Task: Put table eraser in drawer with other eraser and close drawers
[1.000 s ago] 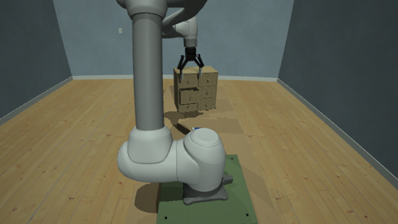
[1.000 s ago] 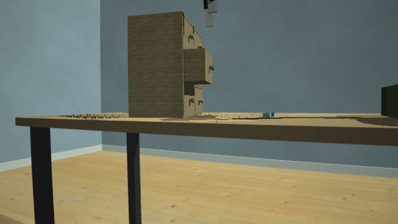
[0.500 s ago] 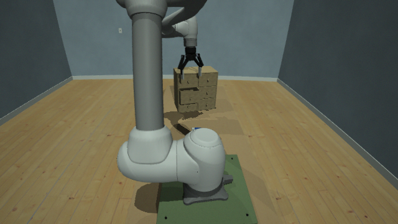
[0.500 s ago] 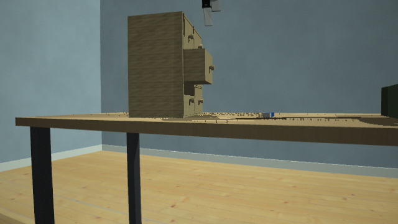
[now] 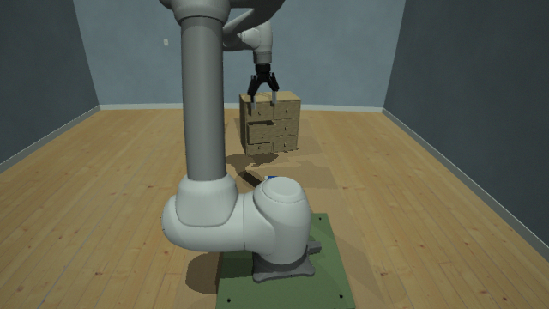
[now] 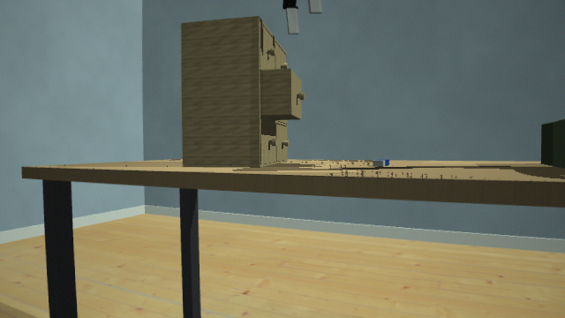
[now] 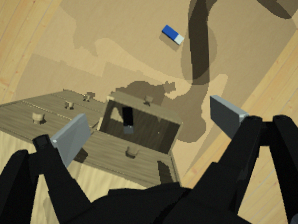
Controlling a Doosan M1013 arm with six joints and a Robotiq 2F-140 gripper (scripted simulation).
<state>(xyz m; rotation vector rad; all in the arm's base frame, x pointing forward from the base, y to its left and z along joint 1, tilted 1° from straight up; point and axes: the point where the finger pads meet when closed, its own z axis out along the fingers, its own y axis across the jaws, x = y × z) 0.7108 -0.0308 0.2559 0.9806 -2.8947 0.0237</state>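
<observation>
Right now my hand is 340 mm above the blue eraser, 180 mm past it and 10 mm to the left of it.
</observation>
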